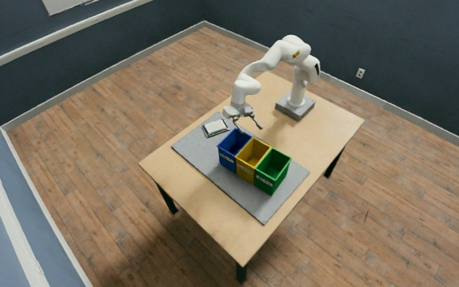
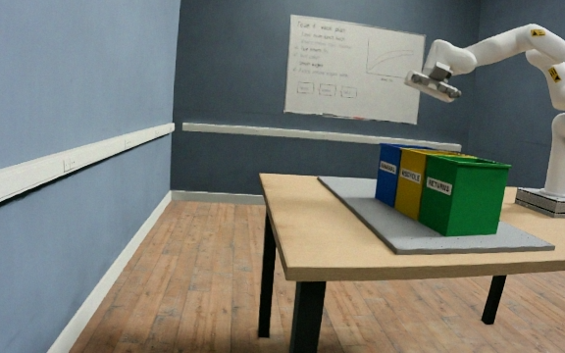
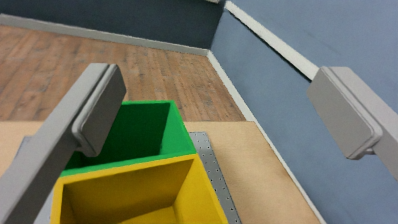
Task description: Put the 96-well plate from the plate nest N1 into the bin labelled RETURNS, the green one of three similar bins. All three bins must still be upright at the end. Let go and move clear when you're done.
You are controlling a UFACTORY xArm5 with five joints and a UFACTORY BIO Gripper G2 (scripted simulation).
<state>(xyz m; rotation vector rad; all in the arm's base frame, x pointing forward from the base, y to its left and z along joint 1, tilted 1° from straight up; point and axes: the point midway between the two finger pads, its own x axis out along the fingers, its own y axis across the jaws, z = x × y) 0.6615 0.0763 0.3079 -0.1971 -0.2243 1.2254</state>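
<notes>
The white 96-well plate is 120 mm behind my hand, 390 mm to the right of it and 350 mm below it. Round my hand: blue bin (110 mm to the right, 280 mm below); then yellow bin (10 mm behind, 20 mm to the left, 280 mm below); then green returns bin (20 mm behind, 150 mm to the left, 280 mm below).
</notes>
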